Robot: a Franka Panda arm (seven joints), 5 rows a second.
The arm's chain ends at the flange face. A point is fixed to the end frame.
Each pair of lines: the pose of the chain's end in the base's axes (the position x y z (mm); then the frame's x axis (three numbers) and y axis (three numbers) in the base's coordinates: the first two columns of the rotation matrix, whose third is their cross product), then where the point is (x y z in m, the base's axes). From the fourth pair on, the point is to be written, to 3 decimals.
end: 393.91 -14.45 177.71 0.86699 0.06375 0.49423 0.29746 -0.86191 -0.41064
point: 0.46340 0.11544 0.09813
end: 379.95 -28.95 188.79 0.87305 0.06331 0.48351 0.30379 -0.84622 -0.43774
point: 0.44642 0.10401 0.11175
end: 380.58 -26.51 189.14 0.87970 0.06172 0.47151 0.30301 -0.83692 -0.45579
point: 0.44499 0.10814 0.11328
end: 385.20 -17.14 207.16 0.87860 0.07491 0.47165 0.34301 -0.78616 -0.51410
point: 0.442 0.126 0.141
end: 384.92 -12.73 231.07 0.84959 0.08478 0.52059 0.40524 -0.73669 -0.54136
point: 0.438 0.136 0.176
